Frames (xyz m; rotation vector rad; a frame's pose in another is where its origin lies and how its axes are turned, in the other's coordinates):
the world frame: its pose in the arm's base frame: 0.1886 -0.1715 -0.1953 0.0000 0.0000 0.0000
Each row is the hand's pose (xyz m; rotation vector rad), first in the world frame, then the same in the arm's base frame.
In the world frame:
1: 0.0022 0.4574 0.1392 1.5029 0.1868 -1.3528
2: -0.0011 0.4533 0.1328 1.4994 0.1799 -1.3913
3: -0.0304 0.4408 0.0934 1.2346 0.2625 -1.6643
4: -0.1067 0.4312 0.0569 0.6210 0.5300 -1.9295
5: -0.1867 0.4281 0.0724 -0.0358 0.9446 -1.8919
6: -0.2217 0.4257 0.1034 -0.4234 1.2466 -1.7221
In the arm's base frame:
1: 0.1908 0.2859 -0.0561 1.5029 0.1868 -1.3528
2: 0.1875 0.2818 -0.0625 1.4994 0.1799 -1.3913
3: 0.1582 0.2693 -0.1019 1.2346 0.2625 -1.6643
4: 0.0819 0.2597 -0.1384 0.6210 0.5300 -1.9295
5: 0.0019 0.2566 -0.1229 -0.0358 0.9446 -1.8919
6: -0.0331 0.2542 -0.0919 -0.4234 1.2466 -1.7221

